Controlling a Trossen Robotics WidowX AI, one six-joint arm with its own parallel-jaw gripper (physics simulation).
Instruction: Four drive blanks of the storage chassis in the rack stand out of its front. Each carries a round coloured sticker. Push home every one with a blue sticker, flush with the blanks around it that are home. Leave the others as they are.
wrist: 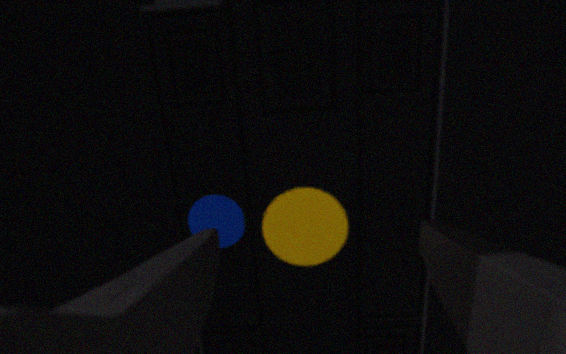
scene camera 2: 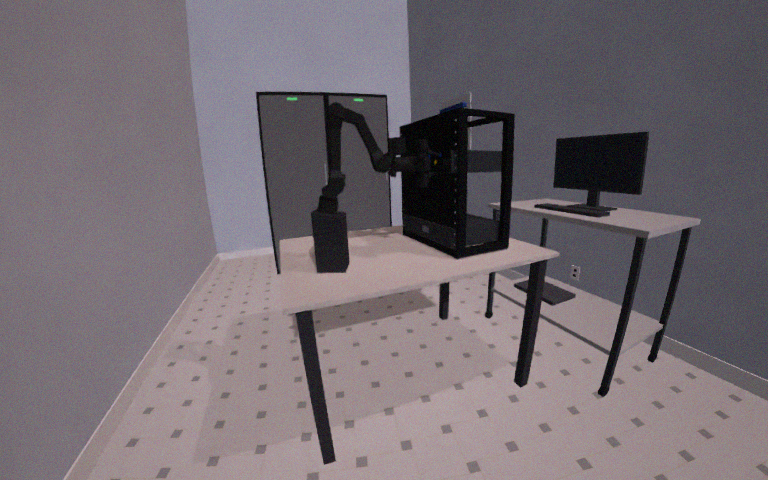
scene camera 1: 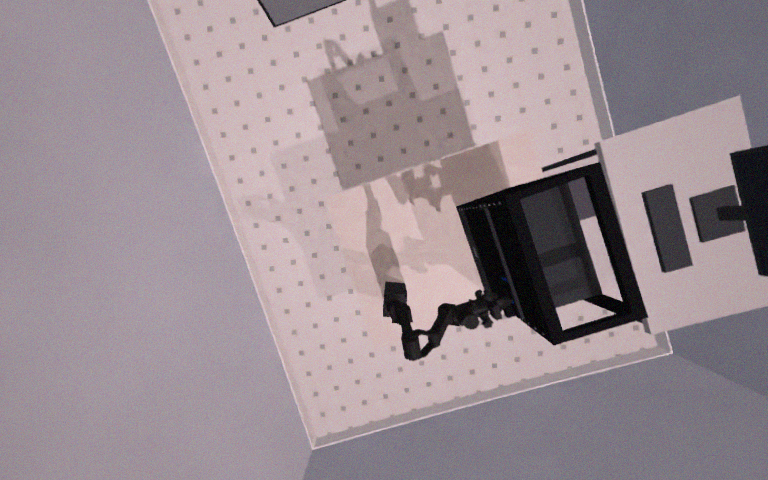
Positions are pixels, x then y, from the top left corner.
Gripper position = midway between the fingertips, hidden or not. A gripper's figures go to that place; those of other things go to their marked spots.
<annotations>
My gripper (wrist: pixel 318 237) is 0.12 m from the lens. A black rack (wrist: pixel 316 145): 0.07 m from the lens.
</annotations>
